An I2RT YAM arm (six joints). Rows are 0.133 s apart.
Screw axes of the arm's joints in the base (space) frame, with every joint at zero. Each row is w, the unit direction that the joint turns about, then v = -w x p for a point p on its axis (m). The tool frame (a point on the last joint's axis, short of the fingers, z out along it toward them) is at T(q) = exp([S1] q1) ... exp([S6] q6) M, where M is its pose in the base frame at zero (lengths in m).
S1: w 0 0 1 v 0 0 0
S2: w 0 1 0 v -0.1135 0 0.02
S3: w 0 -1 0 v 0.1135 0 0.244
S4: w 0 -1 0 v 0.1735 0 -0.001
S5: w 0 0 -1 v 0 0.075 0
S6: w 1 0 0 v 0 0.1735 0
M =
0 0 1 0.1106
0 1 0 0
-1 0 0 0.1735
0 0 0 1
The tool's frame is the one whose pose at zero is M.
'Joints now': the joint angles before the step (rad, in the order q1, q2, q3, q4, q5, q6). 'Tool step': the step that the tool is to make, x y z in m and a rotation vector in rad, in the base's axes. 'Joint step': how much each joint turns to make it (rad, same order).
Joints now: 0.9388, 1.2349, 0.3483, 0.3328, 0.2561, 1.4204
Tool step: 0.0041, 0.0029, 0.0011, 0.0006, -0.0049, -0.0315
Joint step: -0.0030, 0.0229, 0.0181, 0.0049, 0.0261, 0.0124
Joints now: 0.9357, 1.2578, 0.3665, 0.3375, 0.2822, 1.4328
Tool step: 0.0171, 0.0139, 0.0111, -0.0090, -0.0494, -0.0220
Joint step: -0.0183, 0.0705, 0.0841, 0.0201, 0.0261, -0.0384
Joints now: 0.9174, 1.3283, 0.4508, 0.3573, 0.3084, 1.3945
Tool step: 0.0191, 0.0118, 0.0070, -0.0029, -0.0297, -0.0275
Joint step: -0.0277, 0.0767, 0.0798, 0.0201, 0.0121, -0.0232
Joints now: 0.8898, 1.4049, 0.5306, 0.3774, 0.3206, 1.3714
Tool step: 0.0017, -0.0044, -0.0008, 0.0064, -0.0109, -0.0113
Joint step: -0.0152, -0.0057, -0.0148, 0.0229, -0.0014, -0.0060
